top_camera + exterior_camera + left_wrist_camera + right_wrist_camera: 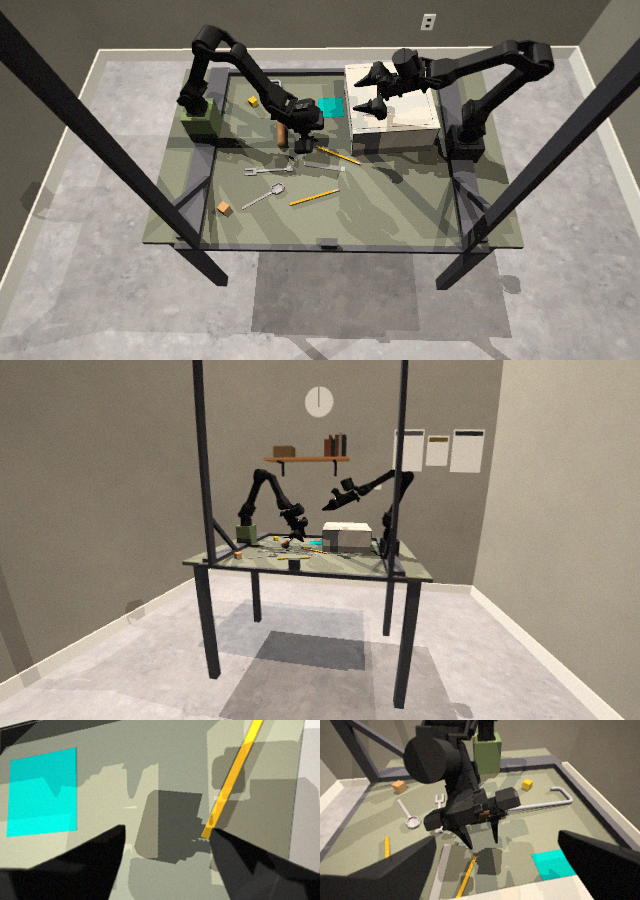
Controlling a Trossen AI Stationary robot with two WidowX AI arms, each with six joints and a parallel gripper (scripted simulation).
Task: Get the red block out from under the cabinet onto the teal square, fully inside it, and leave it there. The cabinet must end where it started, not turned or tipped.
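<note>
My left gripper is now 13 cm past the fork, 14 cm to the right of it and 8 cm above it. From my left hand the other things lie so: grey bar 9 cm behind, 5 cm to the right, 8 cm below; then spoon 21 cm behind, 12 cm to the left, 8 cm below; then teal square 18 cm ahead, 5 cm to the right, 8 cm below.
</note>
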